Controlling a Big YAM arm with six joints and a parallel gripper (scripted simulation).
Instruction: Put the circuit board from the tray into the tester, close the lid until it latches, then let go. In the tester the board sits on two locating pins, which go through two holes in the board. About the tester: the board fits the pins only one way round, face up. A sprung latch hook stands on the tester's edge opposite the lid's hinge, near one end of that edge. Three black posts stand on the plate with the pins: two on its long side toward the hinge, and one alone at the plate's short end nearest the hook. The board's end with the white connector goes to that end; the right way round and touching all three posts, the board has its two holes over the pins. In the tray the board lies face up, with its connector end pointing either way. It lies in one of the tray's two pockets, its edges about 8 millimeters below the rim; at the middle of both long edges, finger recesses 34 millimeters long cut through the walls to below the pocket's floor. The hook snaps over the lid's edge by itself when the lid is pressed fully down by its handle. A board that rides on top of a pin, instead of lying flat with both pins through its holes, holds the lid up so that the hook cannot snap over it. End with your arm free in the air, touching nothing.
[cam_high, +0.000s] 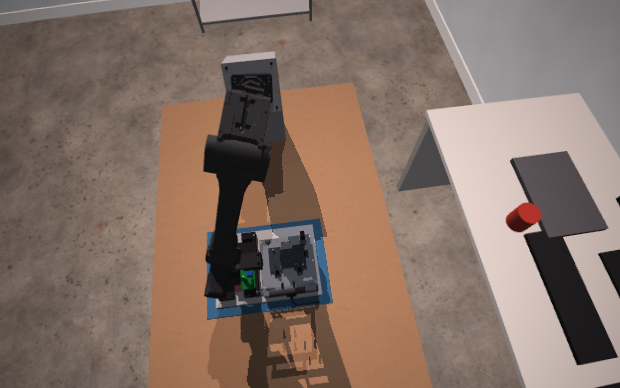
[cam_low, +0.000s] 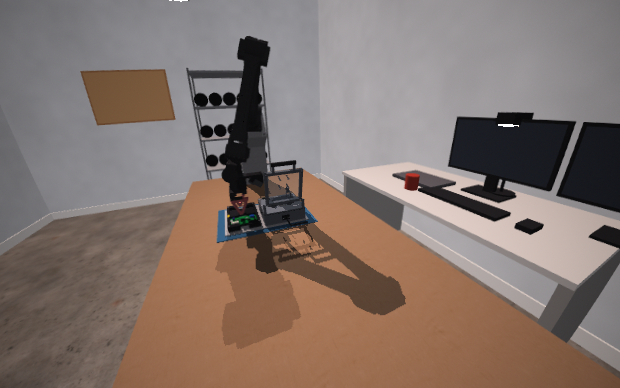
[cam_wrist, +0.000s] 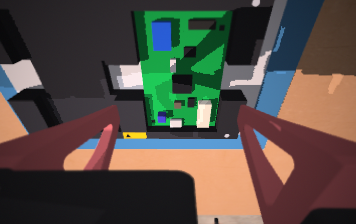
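Right now the green circuit board is 50 mm below my hand. The rest, counted from my hand: clear lid (60 mm ahead, 190 mm to the left, 110 mm above).
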